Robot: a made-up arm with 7 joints. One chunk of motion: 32 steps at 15 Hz.
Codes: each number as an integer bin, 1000 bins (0 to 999) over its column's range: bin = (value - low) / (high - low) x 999, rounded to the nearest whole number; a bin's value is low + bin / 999 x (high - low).
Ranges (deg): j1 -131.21..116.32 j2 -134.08..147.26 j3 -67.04..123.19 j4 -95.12..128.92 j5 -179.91..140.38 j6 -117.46..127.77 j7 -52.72..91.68
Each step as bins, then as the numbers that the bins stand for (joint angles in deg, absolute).
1 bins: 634 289 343 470 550 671 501
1 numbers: 25.88 -52.69 -1.73 10.28 -3.57 47.25 19.70
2 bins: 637 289 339 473 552 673 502
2 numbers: 26.62 -52.69 -2.49 10.96 -2.93 47.74 19.84
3 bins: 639 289 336 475 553 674 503
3 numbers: 27.12 -52.69 -3.06 11.41 -2.61 47.99 19.99
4 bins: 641 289 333 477 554 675 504
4 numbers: 27.62 -52.69 -3.63 11.85 -2.29 48.24 20.13
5 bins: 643 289 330 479 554 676 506
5 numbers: 28.11 -52.69 -4.20 12.30 -2.29 48.48 20.42
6 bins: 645 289 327 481 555 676 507
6 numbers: 28.61 -52.69 -4.77 12.75 -1.97 48.48 20.56
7 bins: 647 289 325 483 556 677 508
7 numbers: 29.10 -52.69 -5.15 13.20 -1.65 48.73 20.71
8 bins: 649 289 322 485 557 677 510
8 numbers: 29.60 -52.69 -5.72 13.65 -1.33 48.73 21.00
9 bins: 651 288 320 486 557 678 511
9 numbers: 30.09 -52.97 -6.11 13.87 -1.33 48.97 21.14
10 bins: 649 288 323 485 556 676 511
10 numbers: 29.60 -52.97 -5.53 13.65 -1.65 48.48 21.14
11 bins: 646 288 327 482 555 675 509
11 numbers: 28.85 -52.97 -4.77 12.98 -1.97 48.24 20.85
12 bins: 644 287 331 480 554 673 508
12 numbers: 28.36 -53.25 -4.01 12.53 -2.29 47.74 20.71
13 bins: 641 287 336 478 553 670 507
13 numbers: 27.62 -53.25 -3.06 12.08 -2.61 47.01 20.56
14 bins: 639 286 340 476 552 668 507
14 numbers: 27.12 -53.54 -2.30 11.63 -2.93 46.52 20.56
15 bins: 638 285 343 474 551 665 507
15 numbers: 26.87 -53.82 -1.73 11.18 -3.25 45.78 20.56
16 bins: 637 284 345 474 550 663 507
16 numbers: 26.62 -54.10 -1.34 11.18 -3.57 45.29 20.56
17 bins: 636 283 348 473 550 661 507
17 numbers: 26.38 -54.38 -0.77 10.96 -3.57 44.80 20.56
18 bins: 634 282 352 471 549 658 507
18 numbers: 25.88 -54.66 -0.01 10.51 -3.89 44.06 20.56
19 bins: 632 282 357 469 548 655 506
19 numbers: 25.39 -54.66 0.94 10.06 -4.22 43.33 20.42
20 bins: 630 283 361 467 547 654 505
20 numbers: 24.89 -54.38 1.70 9.61 -4.54 43.08 20.27
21 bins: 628 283 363 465 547 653 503
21 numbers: 24.39 -54.38 2.08 9.16 -4.54 42.84 19.99
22 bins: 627 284 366 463 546 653 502
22 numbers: 24.15 -54.10 2.65 8.71 -4.86 42.84 19.84
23 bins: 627 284 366 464 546 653 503
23 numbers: 24.15 -54.10 2.65 8.94 -4.86 42.84 19.99
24 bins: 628 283 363 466 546 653 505
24 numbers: 24.39 -54.38 2.08 9.39 -4.86 42.84 20.27
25 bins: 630 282 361 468 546 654 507
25 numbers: 24.89 -54.66 1.70 9.84 -4.86 43.08 20.56
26 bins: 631 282 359 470 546 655 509
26 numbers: 25.14 -54.66 1.32 10.28 -4.86 43.33 20.85
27 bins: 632 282 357 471 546 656 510
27 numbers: 25.39 -54.66 0.94 10.51 -4.86 43.57 21.00
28 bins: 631 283 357 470 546 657 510
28 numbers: 25.14 -54.38 0.94 10.28 -4.86 43.82 21.00
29 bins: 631 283 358 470 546 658 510
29 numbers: 25.14 -54.38 1.13 10.28 -4.86 44.06 21.00
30 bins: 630 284 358 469 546 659 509
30 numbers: 24.89 -54.10 1.13 10.06 -4.86 44.31 20.85
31 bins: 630 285 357 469 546 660 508
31 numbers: 24.89 -53.82 0.94 10.06 -4.86 44.55 20.71
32 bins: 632 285 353 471 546 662 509
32 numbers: 25.39 -53.82 0.18 10.51 -4.86 45.04 20.85
